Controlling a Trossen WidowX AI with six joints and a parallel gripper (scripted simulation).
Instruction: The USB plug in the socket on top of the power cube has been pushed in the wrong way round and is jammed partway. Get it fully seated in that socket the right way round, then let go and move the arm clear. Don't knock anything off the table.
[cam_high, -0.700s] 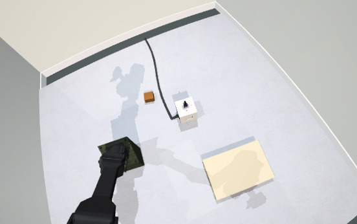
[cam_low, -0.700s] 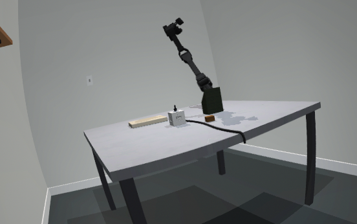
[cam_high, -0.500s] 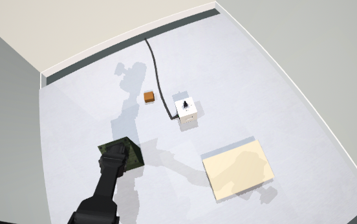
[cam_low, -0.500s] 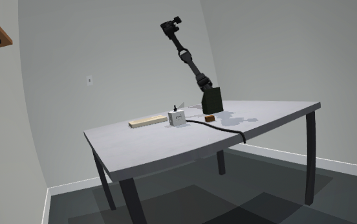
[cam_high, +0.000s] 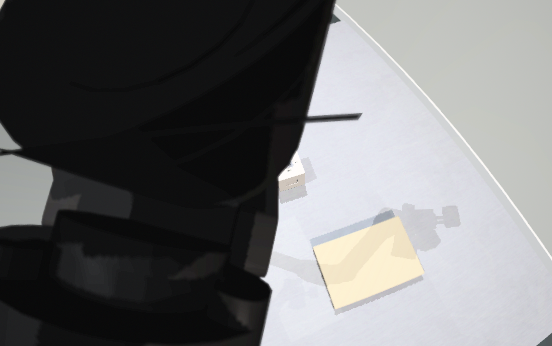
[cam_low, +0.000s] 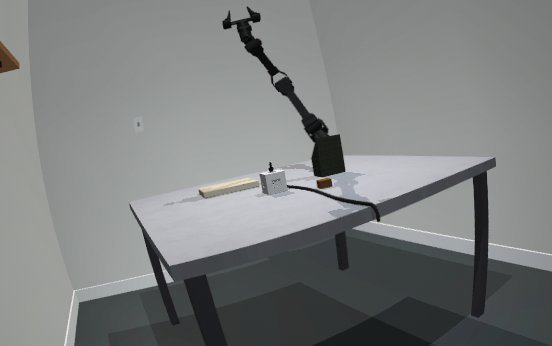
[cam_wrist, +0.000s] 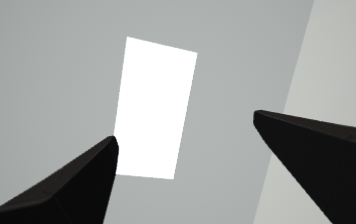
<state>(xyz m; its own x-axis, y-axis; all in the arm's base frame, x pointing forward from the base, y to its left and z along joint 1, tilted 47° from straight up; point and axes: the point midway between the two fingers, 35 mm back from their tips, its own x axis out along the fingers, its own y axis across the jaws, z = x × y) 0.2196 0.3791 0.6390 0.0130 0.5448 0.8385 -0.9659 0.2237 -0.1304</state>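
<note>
My gripper tip is now 90 mm short of the black USB plug, 330 mm to the right of it and 790 mm above it. Round my gripper tip: brown block: 50 mm behind, 470 mm to the left, 870 mm below; then flat beige board: 200 mm ahead, 20 mm to the left, 870 mm below.
</note>
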